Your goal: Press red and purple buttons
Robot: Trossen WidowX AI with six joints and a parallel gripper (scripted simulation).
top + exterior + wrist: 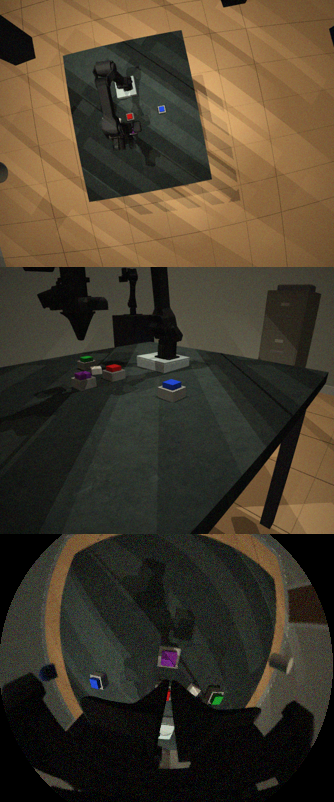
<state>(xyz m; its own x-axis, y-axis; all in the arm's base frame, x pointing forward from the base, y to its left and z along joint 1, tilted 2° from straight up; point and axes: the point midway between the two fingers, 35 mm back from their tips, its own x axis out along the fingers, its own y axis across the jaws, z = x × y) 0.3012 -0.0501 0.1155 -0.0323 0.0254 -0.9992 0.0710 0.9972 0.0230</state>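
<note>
Now: gripper tip 1 cm short of the purple button and 9 cm above it. The rest, counted from my gripper tip: red button (9 cm behind, 1 cm to the left, 9 cm below); then small pale block (9 cm behind, 8 cm to the right, 11 cm below); then green button (11 cm behind, 16 cm to the right, 9 cm below).
</note>
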